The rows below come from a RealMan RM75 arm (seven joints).
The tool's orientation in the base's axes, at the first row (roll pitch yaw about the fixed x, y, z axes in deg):
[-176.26, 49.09, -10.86]
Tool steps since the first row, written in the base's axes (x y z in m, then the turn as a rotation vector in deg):
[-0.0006, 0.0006, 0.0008, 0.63, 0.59, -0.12]
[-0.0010, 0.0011, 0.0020, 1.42, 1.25, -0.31]
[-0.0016, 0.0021, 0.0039, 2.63, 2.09, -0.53]
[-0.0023, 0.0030, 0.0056, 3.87, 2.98, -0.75]
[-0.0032, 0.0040, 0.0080, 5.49, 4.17, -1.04]
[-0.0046, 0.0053, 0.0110, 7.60, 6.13, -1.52]
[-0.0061, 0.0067, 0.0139, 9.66, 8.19, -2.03]
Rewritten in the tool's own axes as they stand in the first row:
[-0.0011, -0.0005, 0.0000, 0.42, -0.72, -0.26]
[-0.0023, -0.0009, -0.0004, 0.99, -1.54, -0.57]
[-0.0042, -0.0018, -0.0010, 1.83, -2.63, -1.14]
[-0.0061, -0.0026, -0.0014, 2.69, -3.78, -1.71]
[-0.0086, -0.0035, -0.0021, 3.80, -5.30, -2.46]
[-0.0119, -0.0045, -0.0027, 5.28, -7.68, -3.28]
[-0.0153, -0.0057, -0.0033, 6.74, -10.15, -4.02]

